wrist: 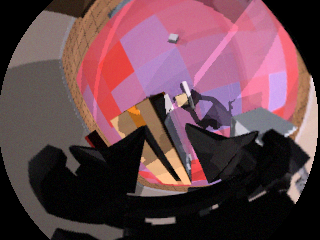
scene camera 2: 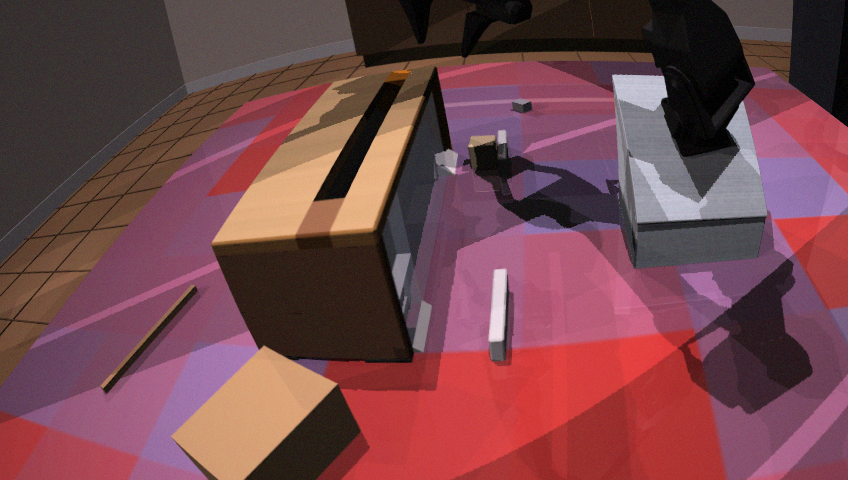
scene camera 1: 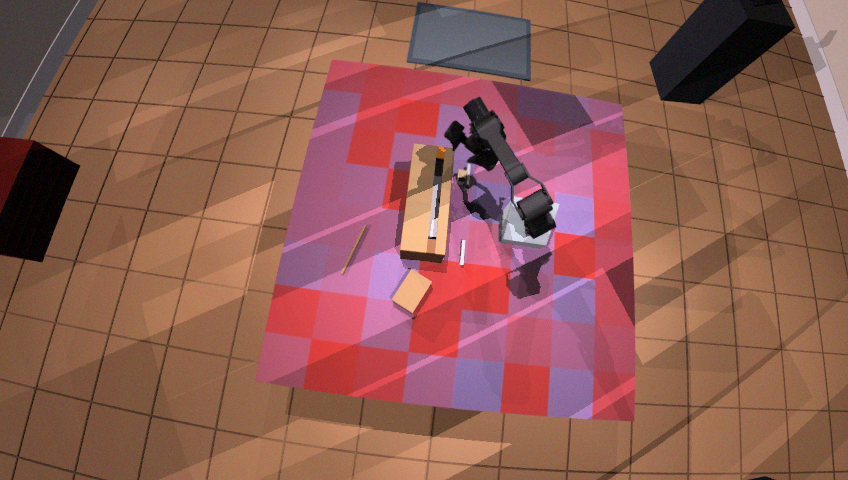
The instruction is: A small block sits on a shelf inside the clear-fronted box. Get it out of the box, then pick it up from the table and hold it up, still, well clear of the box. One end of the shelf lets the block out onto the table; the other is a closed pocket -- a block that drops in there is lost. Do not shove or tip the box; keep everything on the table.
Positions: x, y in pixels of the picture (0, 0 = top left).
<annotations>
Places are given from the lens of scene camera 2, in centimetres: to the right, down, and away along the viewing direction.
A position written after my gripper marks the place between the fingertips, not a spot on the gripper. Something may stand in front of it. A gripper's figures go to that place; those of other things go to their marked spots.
my gripper (scene camera 2: 442, 49): 2, -23, 63
wooden box (scene camera 2: 327, 254): -7, 1, 40
thin wooden stick (scene camera 2: 177, 306): -28, 8, 56
tan block (scene camera 2: 483, 150): 7, -11, 69
The marked spots on the tan block and the wooden box are 34 cm apart.
</annotations>
